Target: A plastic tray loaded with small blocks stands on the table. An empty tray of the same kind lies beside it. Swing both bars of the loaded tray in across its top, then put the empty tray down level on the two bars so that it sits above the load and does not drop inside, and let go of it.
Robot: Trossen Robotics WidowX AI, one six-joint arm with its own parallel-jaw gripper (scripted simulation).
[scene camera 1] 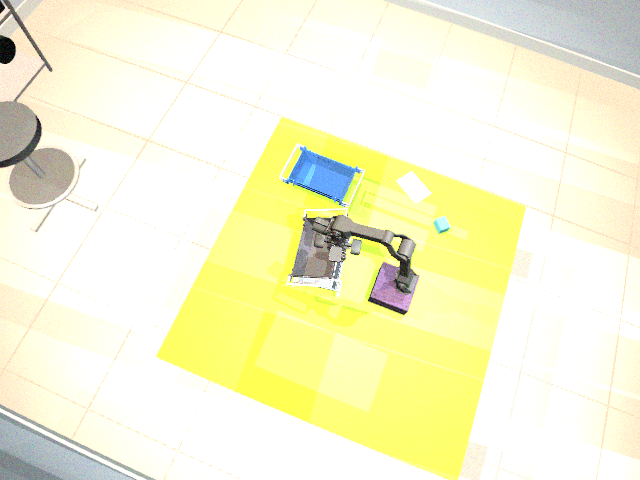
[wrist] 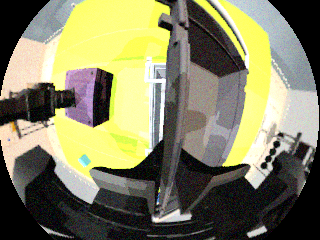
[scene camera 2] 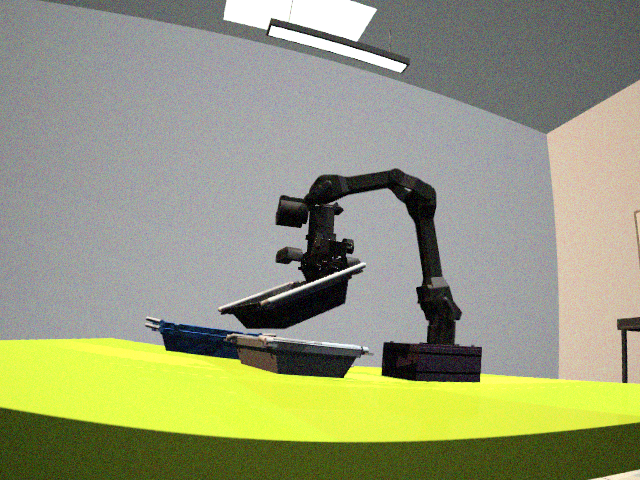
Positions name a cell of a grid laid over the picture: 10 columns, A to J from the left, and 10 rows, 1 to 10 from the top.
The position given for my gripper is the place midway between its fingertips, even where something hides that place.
My gripper shows in scene camera 1 (F6), in the wrist view (F6) and in scene camera 2 (E7). A dark grey tray shows in scene camera 1 (E6), in the wrist view (G5) and in scene camera 2 (E7).
